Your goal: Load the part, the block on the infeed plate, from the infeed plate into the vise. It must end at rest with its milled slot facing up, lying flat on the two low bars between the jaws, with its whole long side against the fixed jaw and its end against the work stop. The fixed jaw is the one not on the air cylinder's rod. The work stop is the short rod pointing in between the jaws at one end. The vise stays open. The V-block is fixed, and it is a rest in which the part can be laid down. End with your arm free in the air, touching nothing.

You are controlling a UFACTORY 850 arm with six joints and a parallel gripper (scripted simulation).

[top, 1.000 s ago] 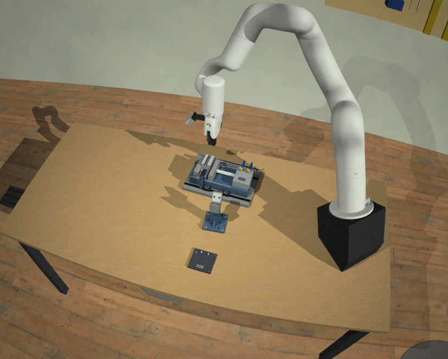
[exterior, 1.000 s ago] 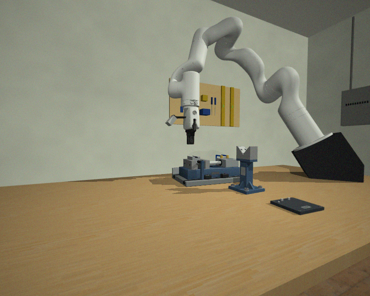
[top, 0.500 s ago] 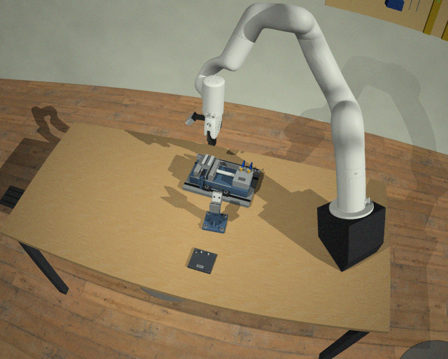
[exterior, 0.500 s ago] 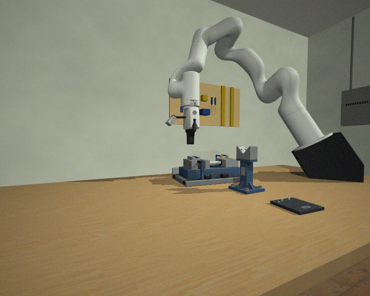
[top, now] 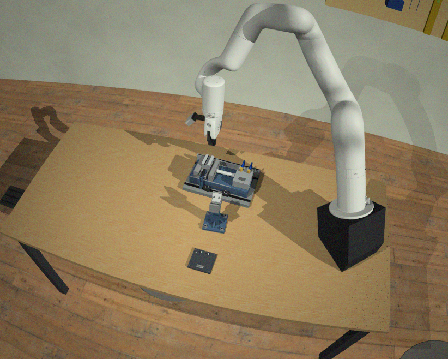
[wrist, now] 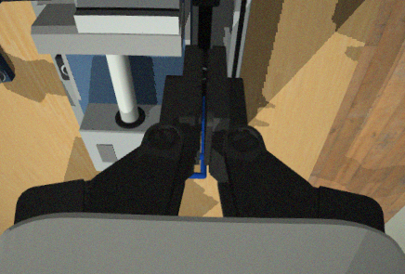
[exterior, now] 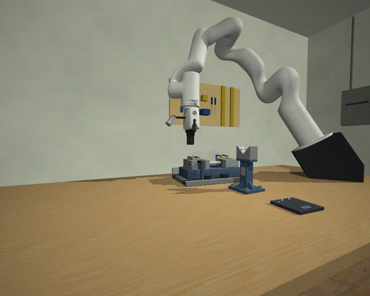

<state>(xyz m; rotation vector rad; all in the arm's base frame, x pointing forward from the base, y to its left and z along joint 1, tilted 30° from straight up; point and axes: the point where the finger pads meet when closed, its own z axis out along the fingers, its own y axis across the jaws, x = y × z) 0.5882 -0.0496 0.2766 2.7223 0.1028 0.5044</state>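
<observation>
Right now my hand is 8 cm above the grey block and 4 cm to the right of it. Also, from my hand: grey fixed jaw 10 cm below, 6 cm to the left, 3 cm ahead; white cylinder rod 10 cm below, 9 cm behind, 6 cm to the left; black work stop rod 11 cm to the left, 9 cm below.
</observation>
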